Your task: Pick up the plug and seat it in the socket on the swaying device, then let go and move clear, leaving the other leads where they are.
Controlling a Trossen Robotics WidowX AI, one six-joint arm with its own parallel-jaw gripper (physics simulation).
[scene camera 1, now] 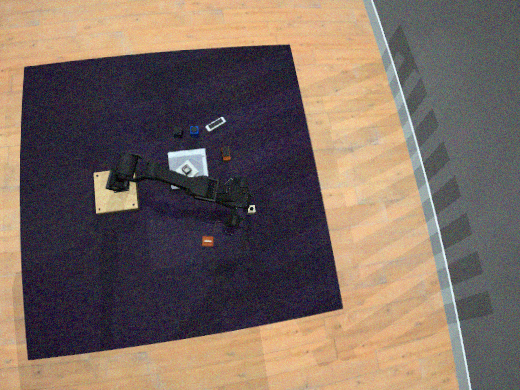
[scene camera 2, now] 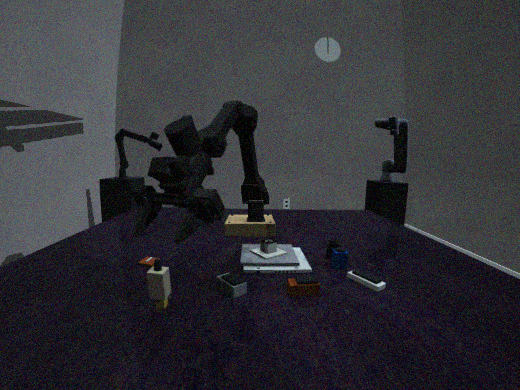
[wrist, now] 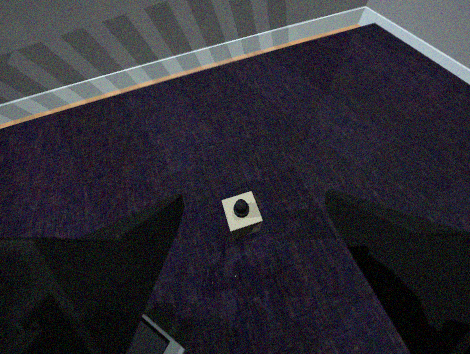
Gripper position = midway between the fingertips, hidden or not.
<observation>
My gripper (scene camera 2: 154, 238) is open, with nothing in its grasp. Also in view: a plug (scene camera 2: 158, 277). Further things: a device (scene camera 2: 268, 253).
The plug also shows in the wrist view (wrist: 242, 213). My gripper is seen too in the wrist view (wrist: 253, 198).
</observation>
